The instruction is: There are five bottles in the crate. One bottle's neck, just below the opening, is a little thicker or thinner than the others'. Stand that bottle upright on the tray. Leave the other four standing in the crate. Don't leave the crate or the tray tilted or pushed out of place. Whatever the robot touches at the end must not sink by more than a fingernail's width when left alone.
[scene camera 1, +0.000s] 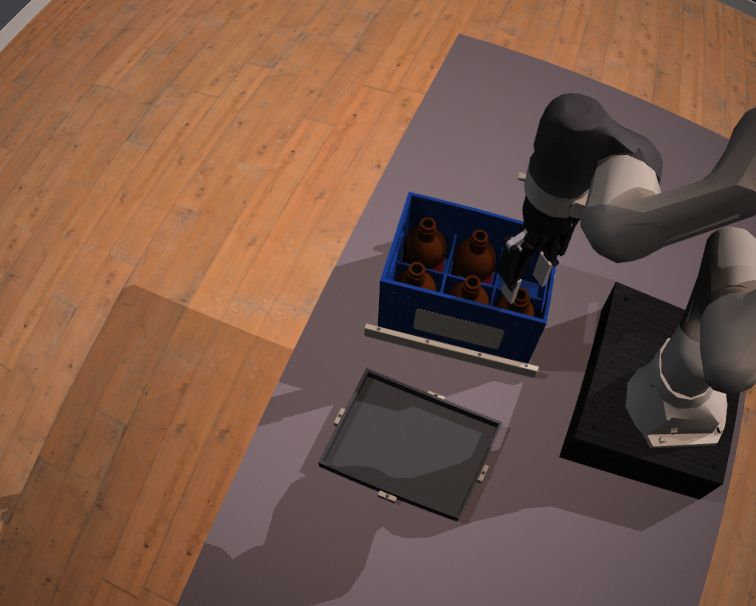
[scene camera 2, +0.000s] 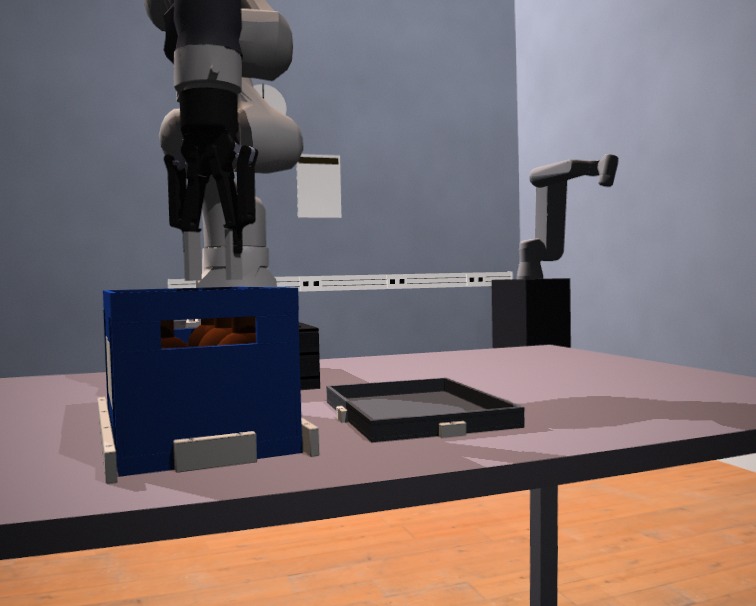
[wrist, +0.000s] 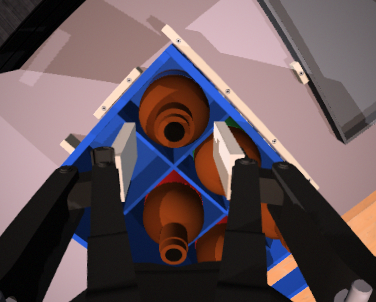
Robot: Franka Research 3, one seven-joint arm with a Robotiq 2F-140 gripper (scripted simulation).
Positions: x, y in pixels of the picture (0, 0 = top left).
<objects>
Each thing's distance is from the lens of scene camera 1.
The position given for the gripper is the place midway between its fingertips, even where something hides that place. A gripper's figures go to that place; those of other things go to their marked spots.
gripper [scene camera 1: 523, 288]: 1.22 m
dark tray [scene camera 1: 420, 446]: 1.28 m
pale rail [scene camera 1: 415, 342]: 1.33 m
</objects>
